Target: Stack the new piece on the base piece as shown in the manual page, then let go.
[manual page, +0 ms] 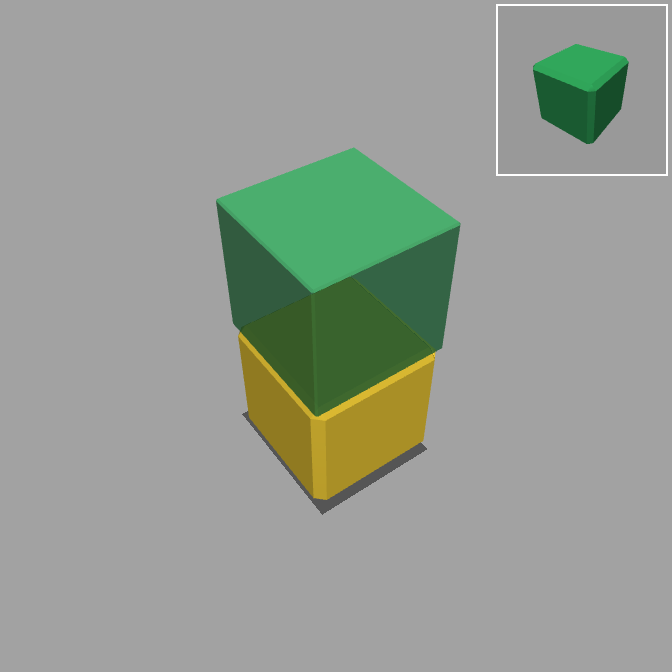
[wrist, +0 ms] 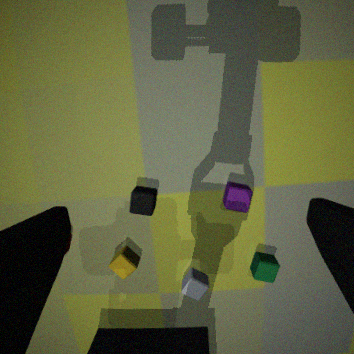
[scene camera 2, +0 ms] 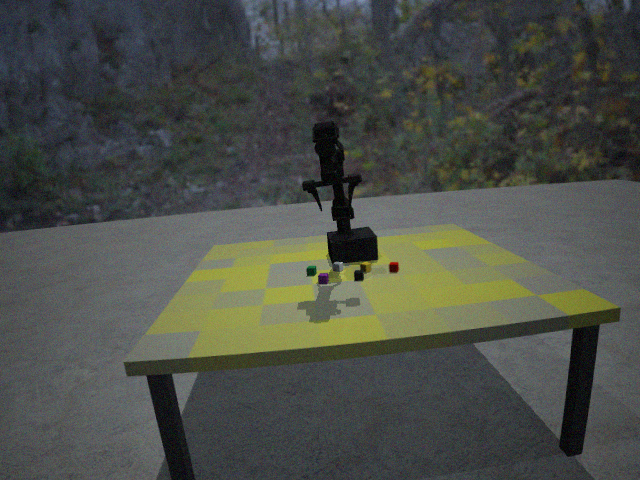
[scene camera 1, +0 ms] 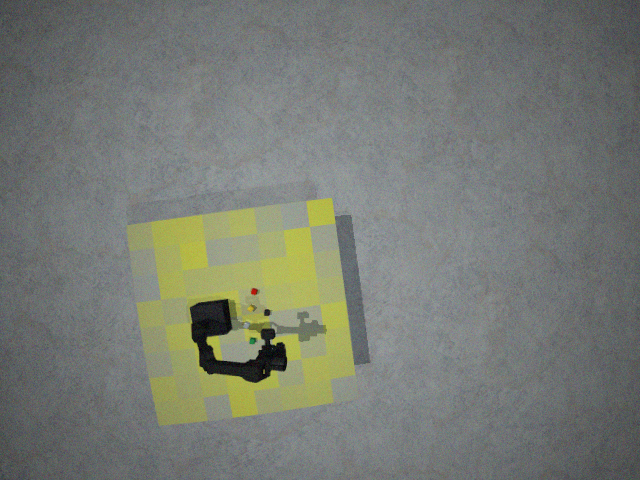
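Pixels of known places: gripper, fingertip midpoint: (wrist: 189, 214) (scene camera 2: 335, 209) (scene camera 1: 274, 339); arm's base, link origin: (scene camera 2: 344, 232) (scene camera 1: 202, 325).
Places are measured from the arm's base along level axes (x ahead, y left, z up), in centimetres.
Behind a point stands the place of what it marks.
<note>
Six small cubes lie apart on the table: red (scene camera 1: 254, 291) {x 32.9, y 8.3, z -6.6 cm} (scene camera 2: 393, 267) {x 33.7, y 7.3, z -7.8 cm}, yellow-orange (scene camera 1: 251, 308) {x 27.7, y -0.9, z -6.6 cm} (scene camera 2: 366, 267) {x 28.9, y -1.4, z -7.7 cm} (wrist: 123, 263) {x 27.5, y -1.4, z -6.6 cm}, black (scene camera 1: 267, 312) {x 36.0, y -6.2, z -6.6 cm} (scene camera 2: 358, 275) {x 36.8, y -7.3, z -7.7 cm} (wrist: 143, 201) {x 35.5, y -7.0, z -6.6 cm}, white (scene camera 1: 246, 324) {x 21.6, y -9.1, z -6.6 cm} (scene camera 2: 338, 266) {x 22.8, y -10.2, z -7.5 cm} (wrist: 195, 285) {x 21.7, y -10.2, z -6.6 cm}, green (scene camera 1: 252, 340) {x 21.7, y -19.6, z -6.6 cm} (scene camera 2: 311, 270) {x 22.7, y -20.7, z -7.6 cm} (wrist: 265, 267) {x 22.0, y -20.3, z -6.6 cm} and purple (scene camera 2: 323, 278) {x 34.2, y -19.2, z -7.6 cm} (wrist: 237, 197) {x 32.9, y -18.7, z -6.6 cm}. The arm hides the purple cube in scene camera 1. The red cube is mostly hidden behind the left finger in the wrist view. Which cubes are the base and new pieces cannot be told. My gripper (scene camera 2: 335, 207) {x 41.0, y -15.0, z 16.9 cm} (wrist: 189, 214) {x 41.0, y -15.0, z 16.9 cm} is open and empty, pointing down high above the cubes.
The arm's black base block (scene camera 1: 210, 317) {x 5.9, y 3.0, z 0.1 cm} (scene camera 2: 352, 245) {x 13.0, y -1.1, z -2.7 cm} stands on the yellow and grey patchwork table (scene camera 1: 299, 268) {x 62.6, y 12.4, z -9.6 cm} (scene camera 2: 423, 338) {x 85.1, y -7.7, z -10.5 cm}, close behind the cubes. The arm's shadow falls across the table around the white and purple cubes.
</note>
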